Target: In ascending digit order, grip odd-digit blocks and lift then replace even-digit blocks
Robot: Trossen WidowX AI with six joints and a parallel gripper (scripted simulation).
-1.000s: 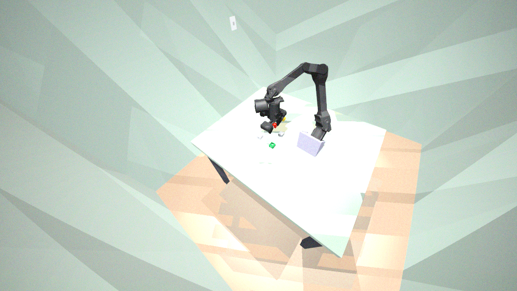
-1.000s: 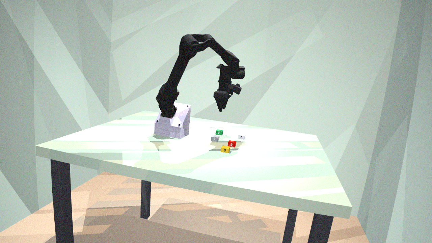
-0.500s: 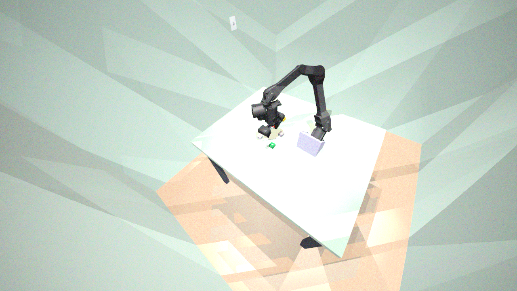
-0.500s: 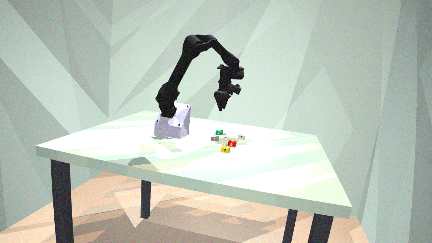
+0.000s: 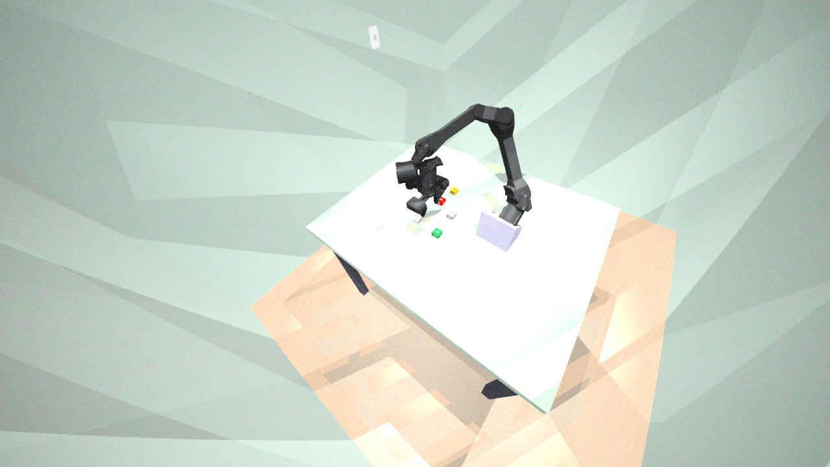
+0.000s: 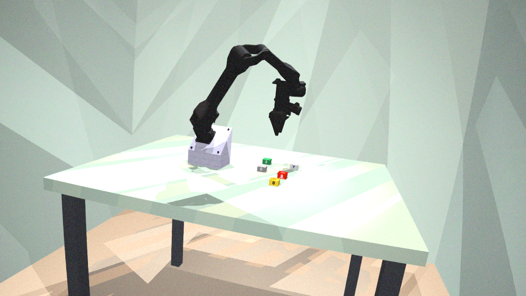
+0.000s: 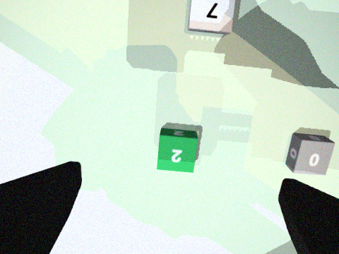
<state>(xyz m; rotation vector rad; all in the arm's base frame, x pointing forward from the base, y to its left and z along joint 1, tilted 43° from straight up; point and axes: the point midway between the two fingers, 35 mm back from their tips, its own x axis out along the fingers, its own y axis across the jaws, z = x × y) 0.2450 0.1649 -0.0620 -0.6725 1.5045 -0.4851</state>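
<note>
Right now the grey block marked 0 is 12 cm to the right of my gripper tip, 12 cm below it and 2 cm behind it. The rest, counted from my gripper tip: red block: 16 cm to the right, 12 cm below, 8 cm ahead; white block marked 7: 12 cm below, 8 cm ahead, 1 cm to the right; green block: 12 cm below, 4 cm behind, 1 cm to the right.
</note>
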